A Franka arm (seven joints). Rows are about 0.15 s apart.
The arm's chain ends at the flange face. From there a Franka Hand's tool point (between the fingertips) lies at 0.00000 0.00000 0.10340 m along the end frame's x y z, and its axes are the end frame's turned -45 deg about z.
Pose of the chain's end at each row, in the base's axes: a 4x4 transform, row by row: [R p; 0 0 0 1], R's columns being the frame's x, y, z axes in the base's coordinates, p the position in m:
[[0.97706, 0.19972, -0.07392, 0.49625], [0.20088, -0.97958, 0.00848, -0.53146], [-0.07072, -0.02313, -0.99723, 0.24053], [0, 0, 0, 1]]
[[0.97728, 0.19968, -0.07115, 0.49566], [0.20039, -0.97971, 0.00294, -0.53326], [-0.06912, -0.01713, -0.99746, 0.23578], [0, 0, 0, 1]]
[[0.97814, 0.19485, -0.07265, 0.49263], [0.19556, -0.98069, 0.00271, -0.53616], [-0.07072, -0.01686, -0.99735, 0.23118], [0, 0, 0, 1]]
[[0.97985, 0.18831, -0.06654, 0.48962], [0.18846, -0.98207, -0.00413, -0.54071], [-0.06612, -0.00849, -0.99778, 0.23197], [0, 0, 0, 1]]
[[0.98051, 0.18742, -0.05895, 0.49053], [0.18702, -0.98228, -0.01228, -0.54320], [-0.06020, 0.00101, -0.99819, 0.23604], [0, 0, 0, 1]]
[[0.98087, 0.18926, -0.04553, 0.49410], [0.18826, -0.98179, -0.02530, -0.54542], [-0.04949, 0.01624, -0.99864, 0.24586], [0, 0, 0, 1]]
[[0.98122, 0.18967, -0.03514, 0.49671], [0.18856, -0.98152, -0.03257, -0.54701], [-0.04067, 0.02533, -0.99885, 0.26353], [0, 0, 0, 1]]
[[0.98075, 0.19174, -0.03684, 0.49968], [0.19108, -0.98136, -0.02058, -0.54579], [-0.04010, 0.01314, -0.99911, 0.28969], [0, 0, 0, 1]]
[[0.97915, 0.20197, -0.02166, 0.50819], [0.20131, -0.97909, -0.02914, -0.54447], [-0.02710, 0.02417, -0.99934, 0.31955], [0, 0, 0, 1]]
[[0.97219, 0.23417, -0.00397, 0.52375], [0.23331, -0.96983, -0.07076, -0.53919], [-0.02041, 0.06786, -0.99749, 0.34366], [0, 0, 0, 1]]
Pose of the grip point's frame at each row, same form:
[[0.54966, 0.83211, -0.07392, 0.48861], [0.83471, -0.55062, 0.00848, -0.53058], [-0.03365, -0.06636, -0.99723, 0.13742], [0, 0, 0, 1]]
[[0.54985, 0.83224, -0.07115, 0.48830], [0.83446, -0.55106, 0.00294, -0.53296], [-0.03676, -0.06099, -0.99746, 0.13264], [0, 0, 0, 1]]
[[0.55387, 0.82943, -0.07265, 0.48512], [0.83173, -0.55517, 0.00271, -0.53588], [-0.03808, -0.06193, -0.99735, 0.12805], [0, 0, 0, 1]]
[[0.55970, 0.82601, -0.06654, 0.48274], [0.82769, -0.56117, -0.00413, -0.54114], [-0.04075, -0.05276, -0.99778, 0.12880], [0, 0, 0, 1]]
[[0.56080, 0.82585, -0.05895, 0.48443], [0.82682, -0.56233, -0.01228, -0.54447], [-0.04328, -0.04185, -0.99819, 0.13283], [0, 0, 0, 1]]
[[0.55975, 0.82741, -0.04553, 0.48939], [0.82735, -0.56111, -0.02530, -0.54804], [-0.04648, -0.02351, -0.99864, 0.14260], [0, 0, 0, 1]]
[[0.55971, 0.82794, -0.03514, 0.49308], [0.82737, -0.56071, -0.03257, -0.55038], [-0.04667, -0.01085, -0.99885, 0.16025], [0, 0, 0, 1]]
[[0.55791, 0.82908, -0.03684, 0.49587], [0.82904, -0.55881, -0.02058, -0.54792], [-0.03765, -0.01906, -0.99911, 0.18638], [0, 0, 0, 1]]
[[0.54955, 0.83518, -0.02166, 0.50595], [0.83467, -0.54997, -0.02914, -0.54748], [-0.03625, -0.00207, -0.99934, 0.21622], [0, 0, 0, 1]]
[[0.52186, 0.85303, -0.00397, 0.52334], [0.85075, -0.52080, -0.07076, -0.54651], [-0.06242, 0.03355, -0.99749, 0.24052], [0, 0, 0, 1]]

